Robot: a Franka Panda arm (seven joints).
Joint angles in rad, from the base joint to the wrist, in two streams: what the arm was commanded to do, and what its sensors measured. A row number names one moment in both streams.
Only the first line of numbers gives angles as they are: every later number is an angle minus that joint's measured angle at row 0.
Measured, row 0:
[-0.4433 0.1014 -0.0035 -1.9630 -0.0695 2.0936 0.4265]
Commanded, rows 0 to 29:
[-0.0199 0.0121 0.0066 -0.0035 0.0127 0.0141 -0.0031]
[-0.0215 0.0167 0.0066 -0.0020 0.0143 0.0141 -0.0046]
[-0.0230 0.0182 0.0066 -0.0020 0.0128 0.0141 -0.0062]
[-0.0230 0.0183 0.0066 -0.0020 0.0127 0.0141 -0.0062]
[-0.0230 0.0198 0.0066 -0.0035 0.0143 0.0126 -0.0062]
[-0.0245 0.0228 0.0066 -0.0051 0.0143 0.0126 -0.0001]
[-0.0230 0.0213 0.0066 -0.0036 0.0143 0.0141 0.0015]
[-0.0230 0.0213 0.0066 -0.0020 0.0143 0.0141 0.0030]
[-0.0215 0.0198 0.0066 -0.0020 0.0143 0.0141 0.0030]
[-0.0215 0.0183 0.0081 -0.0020 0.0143 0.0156 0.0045]
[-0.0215 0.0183 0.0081 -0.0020 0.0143 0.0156 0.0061]
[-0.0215 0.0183 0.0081 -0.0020 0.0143 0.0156 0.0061]
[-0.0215 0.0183 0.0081 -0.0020 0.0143 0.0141 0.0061]
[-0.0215 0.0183 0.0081 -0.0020 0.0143 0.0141 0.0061]
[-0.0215 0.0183 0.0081 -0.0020 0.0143 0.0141 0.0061]
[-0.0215 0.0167 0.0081 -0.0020 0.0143 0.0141 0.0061]
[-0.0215 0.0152 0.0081 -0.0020 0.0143 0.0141 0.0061]
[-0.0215 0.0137 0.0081 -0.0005 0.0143 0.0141 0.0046]
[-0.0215 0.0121 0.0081 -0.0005 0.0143 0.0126 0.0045]
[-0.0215 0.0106 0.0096 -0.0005 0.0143 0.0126 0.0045]
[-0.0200 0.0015 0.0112 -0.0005 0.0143 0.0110 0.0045]
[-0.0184 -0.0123 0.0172 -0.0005 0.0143 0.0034 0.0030]
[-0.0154 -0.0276 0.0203 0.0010 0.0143 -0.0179 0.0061]
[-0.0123 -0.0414 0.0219 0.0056 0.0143 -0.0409 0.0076]
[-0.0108 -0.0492 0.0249 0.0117 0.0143 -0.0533 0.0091]
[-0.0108 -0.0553 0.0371 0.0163 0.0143 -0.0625 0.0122]
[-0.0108 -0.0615 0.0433 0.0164 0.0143 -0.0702 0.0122]
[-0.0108 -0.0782 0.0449 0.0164 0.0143 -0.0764 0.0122]
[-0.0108 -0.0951 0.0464 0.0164 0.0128 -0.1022 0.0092]
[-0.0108 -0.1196 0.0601 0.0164 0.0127 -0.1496 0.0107]
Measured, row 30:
[-0.0065 -0.0602 0.0347 0.0131 0.0031 -0.0574 0.0018]
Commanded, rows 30 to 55:
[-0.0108 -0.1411 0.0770 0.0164 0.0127 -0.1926 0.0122]
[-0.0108 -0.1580 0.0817 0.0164 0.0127 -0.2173 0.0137]
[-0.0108 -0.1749 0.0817 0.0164 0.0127 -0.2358 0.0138]
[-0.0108 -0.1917 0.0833 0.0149 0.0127 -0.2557 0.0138]
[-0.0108 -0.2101 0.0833 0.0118 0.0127 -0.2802 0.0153]
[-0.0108 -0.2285 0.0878 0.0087 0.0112 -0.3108 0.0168]
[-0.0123 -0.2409 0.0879 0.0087 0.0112 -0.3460 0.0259]
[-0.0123 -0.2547 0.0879 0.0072 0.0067 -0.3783 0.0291]
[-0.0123 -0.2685 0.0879 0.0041 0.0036 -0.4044 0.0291]
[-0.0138 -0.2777 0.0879 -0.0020 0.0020 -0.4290 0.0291]
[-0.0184 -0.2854 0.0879 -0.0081 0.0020 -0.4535 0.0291]
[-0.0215 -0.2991 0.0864 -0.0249 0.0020 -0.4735 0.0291]
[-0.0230 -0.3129 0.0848 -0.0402 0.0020 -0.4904 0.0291]
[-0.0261 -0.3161 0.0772 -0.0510 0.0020 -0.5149 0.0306]
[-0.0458 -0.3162 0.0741 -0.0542 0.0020 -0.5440 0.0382]
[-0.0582 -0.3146 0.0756 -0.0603 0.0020 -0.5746 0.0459]
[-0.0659 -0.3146 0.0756 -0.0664 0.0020 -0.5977 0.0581]
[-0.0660 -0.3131 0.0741 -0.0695 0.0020 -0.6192 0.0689]
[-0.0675 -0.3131 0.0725 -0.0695 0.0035 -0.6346 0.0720]
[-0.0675 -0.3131 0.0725 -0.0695 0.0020 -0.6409 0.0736]
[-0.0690 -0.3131 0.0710 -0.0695 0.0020 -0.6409 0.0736]
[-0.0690 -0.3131 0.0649 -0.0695 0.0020 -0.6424 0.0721]
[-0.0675 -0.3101 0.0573 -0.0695 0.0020 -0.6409 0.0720]
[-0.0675 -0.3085 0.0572 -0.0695 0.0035 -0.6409 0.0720]
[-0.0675 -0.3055 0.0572 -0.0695 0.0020 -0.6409 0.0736]
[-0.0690 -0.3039 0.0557 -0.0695 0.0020 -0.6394 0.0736]
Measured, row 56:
[-0.0649 -0.2967 0.0574 -0.0661 0.0028 -0.6248 0.0556]
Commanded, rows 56 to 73:
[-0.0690 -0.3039 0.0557 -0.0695 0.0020 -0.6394 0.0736]
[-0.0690 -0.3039 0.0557 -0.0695 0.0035 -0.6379 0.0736]
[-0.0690 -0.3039 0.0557 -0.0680 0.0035 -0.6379 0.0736]
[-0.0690 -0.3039 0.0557 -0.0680 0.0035 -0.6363 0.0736]
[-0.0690 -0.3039 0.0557 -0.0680 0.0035 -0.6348 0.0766]
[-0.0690 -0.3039 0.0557 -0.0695 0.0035 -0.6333 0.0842]
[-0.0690 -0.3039 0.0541 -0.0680 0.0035 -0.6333 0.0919]
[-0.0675 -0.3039 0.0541 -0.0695 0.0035 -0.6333 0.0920]
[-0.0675 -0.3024 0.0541 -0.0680 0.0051 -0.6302 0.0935]
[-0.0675 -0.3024 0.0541 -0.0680 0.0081 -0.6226 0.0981]
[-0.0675 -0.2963 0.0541 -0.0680 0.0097 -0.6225 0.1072]
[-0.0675 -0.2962 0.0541 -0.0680 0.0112 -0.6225 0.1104]
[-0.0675 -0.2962 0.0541 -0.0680 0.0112 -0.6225 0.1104]
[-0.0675 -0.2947 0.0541 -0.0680 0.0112 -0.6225 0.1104]
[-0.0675 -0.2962 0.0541 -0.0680 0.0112 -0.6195 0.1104]
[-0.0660 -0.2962 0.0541 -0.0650 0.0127 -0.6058 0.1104]
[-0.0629 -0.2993 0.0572 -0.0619 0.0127 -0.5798 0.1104]
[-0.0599 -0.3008 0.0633 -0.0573 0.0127 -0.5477 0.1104]
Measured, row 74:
[-0.0645 -0.2947 0.0516 -0.0668 0.0029 -0.6093 0.0895]
